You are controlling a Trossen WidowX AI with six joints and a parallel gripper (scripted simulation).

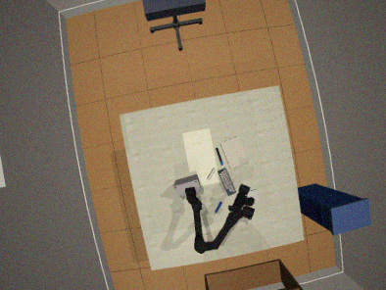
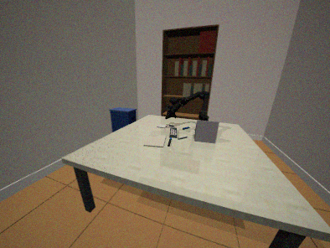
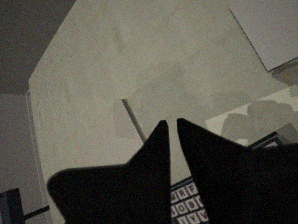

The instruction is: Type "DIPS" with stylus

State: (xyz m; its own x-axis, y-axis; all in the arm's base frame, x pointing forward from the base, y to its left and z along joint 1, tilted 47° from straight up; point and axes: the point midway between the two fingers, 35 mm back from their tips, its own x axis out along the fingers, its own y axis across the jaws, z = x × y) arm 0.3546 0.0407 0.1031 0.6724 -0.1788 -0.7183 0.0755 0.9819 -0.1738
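The blue stylus is 210 mm behind my gripper tip, 190 mm to the right of it and 120 mm below it. From my gripper tip the other things lie so: notebook 240 mm to the left, 130 mm below, 10 mm behind; blue-capped pen 200 mm to the left, 130 mm behind, 120 mm below.
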